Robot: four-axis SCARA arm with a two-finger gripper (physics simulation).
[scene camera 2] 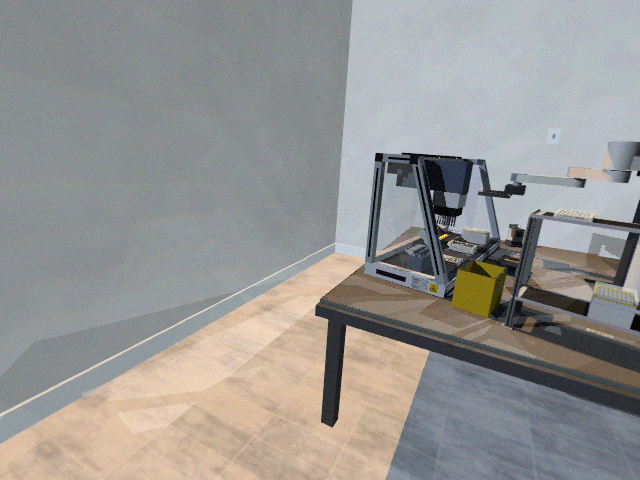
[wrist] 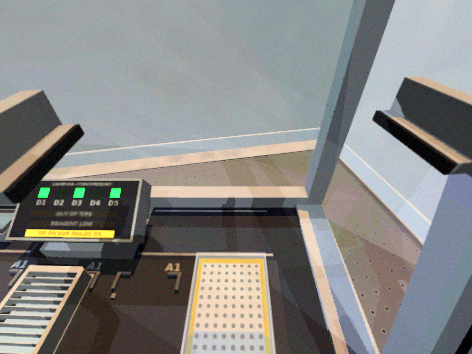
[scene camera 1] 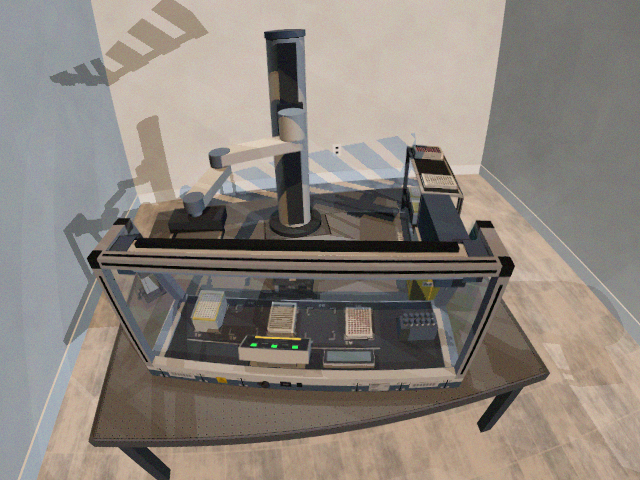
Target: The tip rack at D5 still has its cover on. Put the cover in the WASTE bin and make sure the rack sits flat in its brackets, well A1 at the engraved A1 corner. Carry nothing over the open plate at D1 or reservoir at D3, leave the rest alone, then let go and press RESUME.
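Seen in the pictures: gripper, fingertip midpoint: (scene camera 2: 480,192) (wrist: 233,104); arm's base, origin of the base link: (scene camera 1: 295,222).
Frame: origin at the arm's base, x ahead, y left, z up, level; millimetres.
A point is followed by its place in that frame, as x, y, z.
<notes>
The tip rack (scene camera 1: 208,311) (scene camera 2: 475,236) (wrist: 231,300) stands at D5, with a yellow border and rows of holes. A clear cover (wrist: 270,310) @(610, -389, 129) surrounds it; its near end is cut off in the wrist view. Whether the rack sits flat is unclear. My gripper (scene camera 1: 197,235) (scene camera 2: 494,194) (wrist: 233,104) @(636, -358, 336) is open and empty, above deck level at the rear opening on the D5 side. The yellow WASTE bin (scene camera 1: 422,289) (scene camera 2: 478,288) @(571, 532, 103) stands outside the opposite end. The plate (scene camera 1: 358,322) is at D1, the ribbed reservoir (scene camera 1: 281,318) @(677, -107, 88) (wrist: 37,305) @(685, -102, 74) at D3. RESUME is not readable.
The status panel (scene camera 1: 273,352) (wrist: 75,210) @(802, -132, 124) lights D1, D3 and D5 green above a yellow tip-pickup-failed line. Frame posts (scene camera 2: 431,222) @(758, 447, 280) (wrist: 345,100) bound the enclosure. A pipette head (scene camera 2: 448,180) @(731, 380, 428) hangs inside. A dark tube rack (scene camera 1: 417,328) stands beyond D1. A shelf unit (scene camera 2: 521,268) @(472, 576, 207) stands beside the bin.
</notes>
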